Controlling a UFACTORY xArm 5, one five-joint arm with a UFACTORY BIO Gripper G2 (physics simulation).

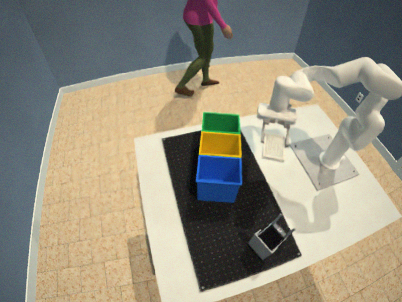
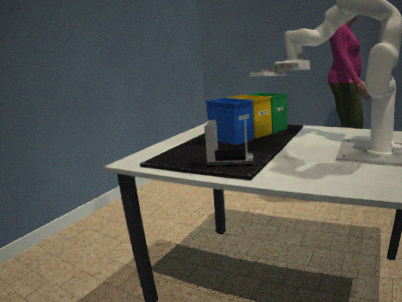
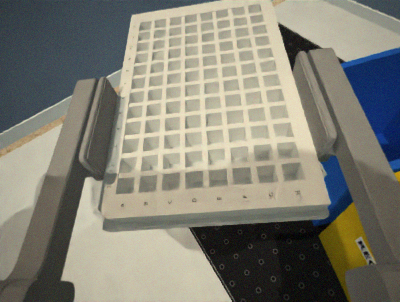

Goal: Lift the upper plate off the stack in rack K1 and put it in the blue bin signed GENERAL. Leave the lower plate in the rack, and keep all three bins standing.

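Seen in the pictures: hand at its tool point: [image 1: 274, 140] [image 2: 272, 71] [image 3: 202, 116]; arm's base at its link origin: [image 1: 328, 160] [image 2: 380, 151].
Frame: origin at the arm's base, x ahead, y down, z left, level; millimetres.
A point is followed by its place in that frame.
My gripper [image 1: 275, 142] {y -309, x 459, z 65 mm} [image 3: 209, 117] {y -309, x 459, z 65 mm} is shut on a pale gridded plate [image 1: 274, 150] {y -306, x 476, z 110 mm} [image 2: 261, 74] {y -302, x 461, z 159 mm} [image 3: 200, 200] {y -304, x 444, z 35 mm}, held roughly level, high above the table on the arm-base side of the bins, not over the blue bin. The blue bin [image 1: 217, 191] {y -104, x 683, z 146 mm} [image 2: 230, 122] {y -99, x 623, z 159 mm} [image 3: 375, 95] {y -117, x 706, z 139 mm} stands upright; its sign is too blurred to read. The yellow bin [image 1: 220, 145] {y -102, x 627, z -98 mm} [image 2: 261, 127] {y -48, x 564, z -8 mm} [image 3: 340, 245] {y -64, x 567, z 9 mm} and green bin [image 1: 221, 122] {y -126, x 600, z -228 mm} [image 2: 280, 120] {y -56, x 533, z -157 mm} stand upright in line behind it. The grey rack [image 1: 259, 247] {y -92, x 560, z 403 mm} [image 2: 212, 142] {y -90, x 516, z 433 mm} holds a flat black block [image 1: 270, 238] {y -37, x 487, z 364 mm} [image 2: 230, 154] {y -35, x 486, z 374 mm} low down, possibly the lower plate.
The bins and rack stand on a black perforated mat [image 1: 200, 250] {y -4, x 780, z 361 mm} [image 2: 175, 162] {y -4, x 678, z 455 mm} [image 3: 260, 260] {y -4, x 482, z 38 mm} on the white table [image 1: 150, 200] {y 9, x 983, z 103 mm} [image 2: 320, 185] {y 9, x 138, z 409 mm}. The arm's base plate [image 1: 345, 179] {y -2, x -45, z 134 mm} lies to the right. A person in a pink top [image 1: 200, 12] [image 2: 345, 55] is beyond the table.
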